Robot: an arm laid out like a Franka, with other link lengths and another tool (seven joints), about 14 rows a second.
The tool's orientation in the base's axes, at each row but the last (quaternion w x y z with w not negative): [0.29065 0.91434 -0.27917 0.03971]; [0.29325 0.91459 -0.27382 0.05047]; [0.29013 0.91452 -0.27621 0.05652]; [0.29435 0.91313 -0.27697 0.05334]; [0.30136 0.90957 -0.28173 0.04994]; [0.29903 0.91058 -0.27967 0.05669]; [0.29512 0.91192 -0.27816 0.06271]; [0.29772 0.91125 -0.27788 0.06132]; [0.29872 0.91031 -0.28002 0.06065]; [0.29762 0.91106 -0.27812 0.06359]
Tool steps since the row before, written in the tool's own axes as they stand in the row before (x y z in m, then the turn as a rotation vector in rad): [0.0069 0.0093 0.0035 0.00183 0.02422 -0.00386]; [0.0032 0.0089 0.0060 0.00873 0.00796 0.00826]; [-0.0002 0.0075 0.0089 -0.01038 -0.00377 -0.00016]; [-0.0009 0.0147 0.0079 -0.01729 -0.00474 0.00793]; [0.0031 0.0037 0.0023 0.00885 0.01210 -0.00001]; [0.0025 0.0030 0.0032 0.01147 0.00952 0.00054]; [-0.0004 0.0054 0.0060 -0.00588 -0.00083 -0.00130]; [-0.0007 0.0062 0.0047 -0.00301 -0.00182 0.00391]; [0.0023 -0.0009 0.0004 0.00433 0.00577 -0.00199]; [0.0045 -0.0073 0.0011 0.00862 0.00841 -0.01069]
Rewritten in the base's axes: [0.0005 -0.0116 0.0035 -0.01104 -0.01511 0.01596]; [-0.0024 -0.0109 0.0004 0.00259 -0.01417 -0.00054]; [-0.0047 -0.0100 -0.0037 -0.00669 0.00755 -0.00449]; [-0.0092 -0.0140 0.0007 -0.01251 0.00690 -0.01342]; [0.0004 -0.0053 0.0009 0.00084 -0.01224 0.00861]; [0.0003 -0.0050 -0.0004 0.00440 -0.01209 0.00755]; [-0.0036 -0.0069 -0.0023 -0.00441 0.00407 -0.00099]; [-0.0042 -0.0065 -0.0009 -0.00174 0.00038 -0.00495]; [0.0024 -0.0007 -0.0001 0.00058 -0.00474 0.00576]; [0.0077 0.0021 -0.0033 0.00317 -0.00349 0.01540]
